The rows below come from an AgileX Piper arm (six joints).
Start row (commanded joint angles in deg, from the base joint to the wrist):
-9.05 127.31 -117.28 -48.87 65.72 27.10
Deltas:
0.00 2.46 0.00 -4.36 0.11 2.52
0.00 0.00 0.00 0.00 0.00 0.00
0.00 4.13 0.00 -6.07 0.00 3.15
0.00 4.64 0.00 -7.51 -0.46 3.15
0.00 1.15 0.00 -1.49 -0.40 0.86
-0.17 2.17 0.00 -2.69 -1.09 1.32
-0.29 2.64 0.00 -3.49 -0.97 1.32
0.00 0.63 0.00 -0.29 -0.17 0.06
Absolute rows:
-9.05 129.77 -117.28 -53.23 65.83 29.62
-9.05 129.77 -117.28 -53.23 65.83 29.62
-9.05 133.90 -117.28 -59.30 65.83 32.77
-9.05 138.54 -117.28 -66.81 65.37 35.92
-9.05 139.69 -117.28 -68.30 64.97 36.78
-9.22 141.86 -117.28 -70.99 63.88 38.10
-9.51 144.50 -117.28 -74.48 62.91 39.42
-9.51 145.13 -117.28 -74.77 62.74 39.48

